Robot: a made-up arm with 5 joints.
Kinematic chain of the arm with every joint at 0, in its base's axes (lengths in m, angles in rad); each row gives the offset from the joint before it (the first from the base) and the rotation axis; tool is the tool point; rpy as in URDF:
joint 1: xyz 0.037 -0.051 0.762 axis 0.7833 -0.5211 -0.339
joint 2: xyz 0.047 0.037 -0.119 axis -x
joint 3: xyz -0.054 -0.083 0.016 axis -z
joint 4: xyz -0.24 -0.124 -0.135 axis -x
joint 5: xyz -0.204 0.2 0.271 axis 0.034 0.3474 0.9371
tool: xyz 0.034 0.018 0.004 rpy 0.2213 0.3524 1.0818
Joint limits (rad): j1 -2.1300..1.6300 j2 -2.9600..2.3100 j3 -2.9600..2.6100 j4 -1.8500..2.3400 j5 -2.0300..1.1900
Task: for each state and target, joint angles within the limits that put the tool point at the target. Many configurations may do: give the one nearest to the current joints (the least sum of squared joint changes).
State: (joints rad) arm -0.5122 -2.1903 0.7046 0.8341 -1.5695
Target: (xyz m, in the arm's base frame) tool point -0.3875 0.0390 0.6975
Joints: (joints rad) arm 0.3524 -1.9862 -0.0286 0.7999 -1.4759
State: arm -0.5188 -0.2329 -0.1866 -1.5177 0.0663
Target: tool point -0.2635 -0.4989 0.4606
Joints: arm 0.1582 -0.5099 -0.3198 -1.2570 0.0206
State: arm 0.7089 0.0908 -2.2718 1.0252 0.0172
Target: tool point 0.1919 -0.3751 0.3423
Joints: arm 0.8558 0.0735 -2.3867 0.8918 -0.0290
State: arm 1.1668 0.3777 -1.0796 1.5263 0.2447
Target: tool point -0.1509 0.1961 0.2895
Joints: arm 1.2788 0.4680 -0.8787 1.1883 0.1879
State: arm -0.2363 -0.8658 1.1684 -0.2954 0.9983
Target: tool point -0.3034 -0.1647 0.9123
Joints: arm 0.0115 -1.2292 0.8425 -0.5324 0.9542
